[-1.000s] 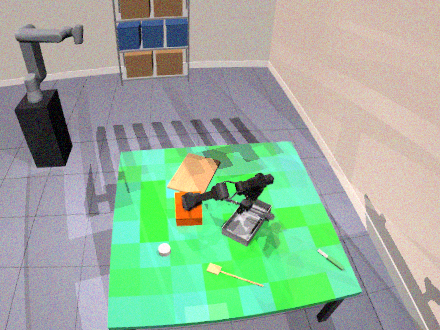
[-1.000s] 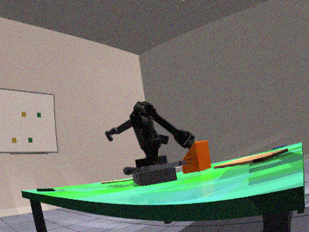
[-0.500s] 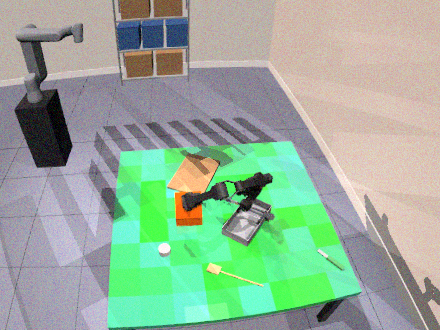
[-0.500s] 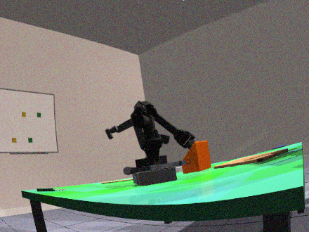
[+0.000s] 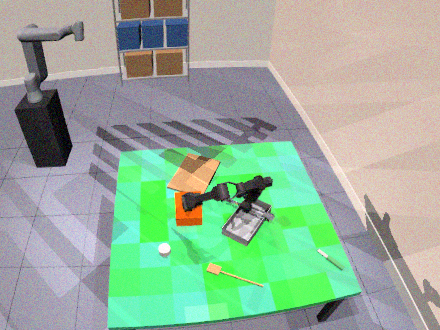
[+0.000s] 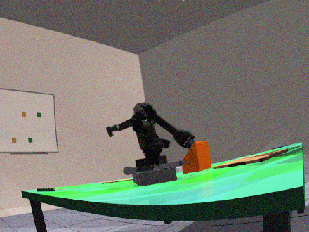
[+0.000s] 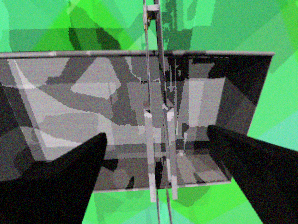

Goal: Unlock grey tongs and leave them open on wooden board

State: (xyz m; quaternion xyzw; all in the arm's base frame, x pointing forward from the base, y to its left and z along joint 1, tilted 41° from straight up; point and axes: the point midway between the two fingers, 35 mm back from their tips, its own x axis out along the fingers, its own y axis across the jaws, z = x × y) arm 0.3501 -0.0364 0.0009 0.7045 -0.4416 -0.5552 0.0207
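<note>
Right now the roasting tin is 20 mm behind my gripper tip, 40 mm to the right of it and 50 mm below it. The rest, counted from my gripper tip: wooden board: 290 mm behind, 390 mm to the left, 70 mm below; then green-handled tool: 400 mm ahead, 360 mm to the right, 70 mm below; then white disc: 490 mm behind, 210 mm to the right, 60 mm below.
</note>
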